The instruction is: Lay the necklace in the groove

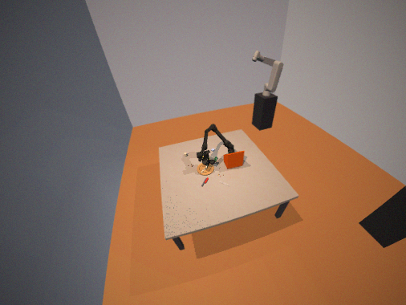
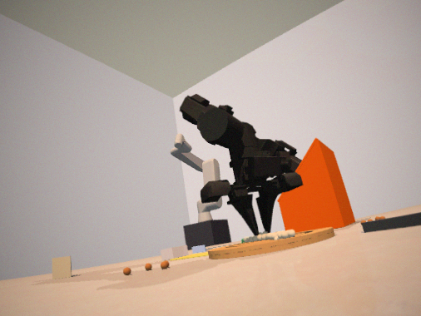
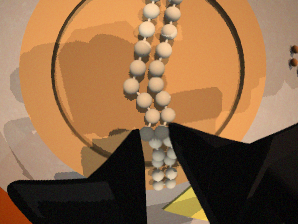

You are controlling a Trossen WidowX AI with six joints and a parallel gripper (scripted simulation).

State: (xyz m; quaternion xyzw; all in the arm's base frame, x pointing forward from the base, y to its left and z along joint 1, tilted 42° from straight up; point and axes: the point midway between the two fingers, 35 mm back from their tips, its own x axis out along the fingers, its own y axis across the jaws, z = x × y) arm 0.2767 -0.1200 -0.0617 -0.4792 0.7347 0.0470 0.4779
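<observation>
Now: gripper tip 3 cm short of the round wooden bead board, 2 cm to the right of it and 1 cm above it. Also, from my gripper tip: tan cube 19 cm ahead, 31 cm to the right; then yellow flat piece 3 cm behind, 15 cm to the right, 2 cm below; then red-handled tool 9 cm ahead, 20 cm to the left, 2 cm below.
</observation>
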